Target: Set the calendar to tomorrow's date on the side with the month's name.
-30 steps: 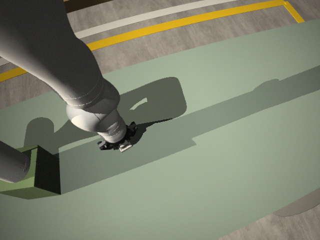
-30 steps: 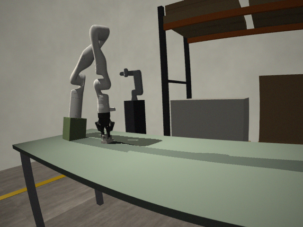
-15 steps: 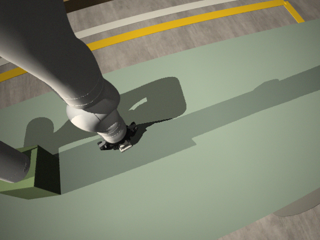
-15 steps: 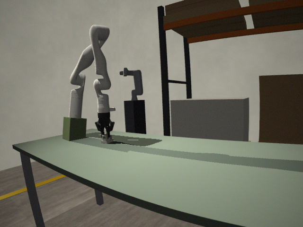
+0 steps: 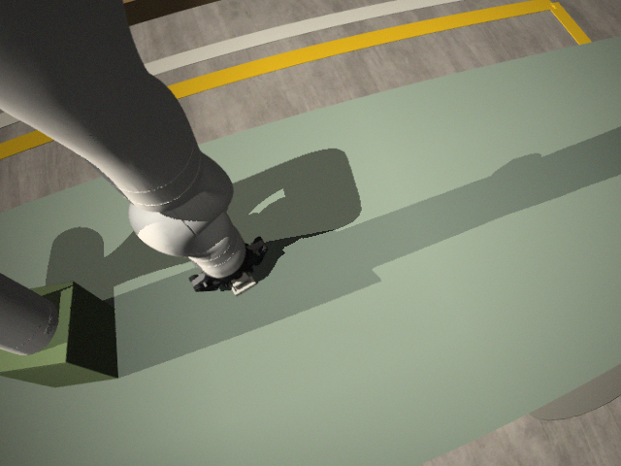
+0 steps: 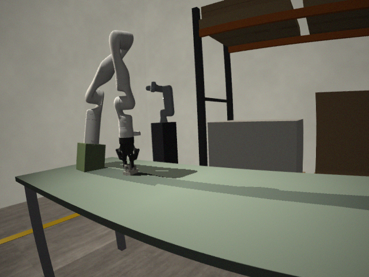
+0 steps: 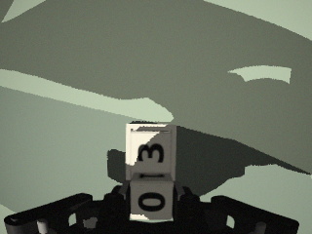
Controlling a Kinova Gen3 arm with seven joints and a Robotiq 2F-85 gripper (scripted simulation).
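The white cube is 10 mm below my hand. From my hand the other things lie so: white tray 10 mm behind, 10 mm to the left, 40 mm below.
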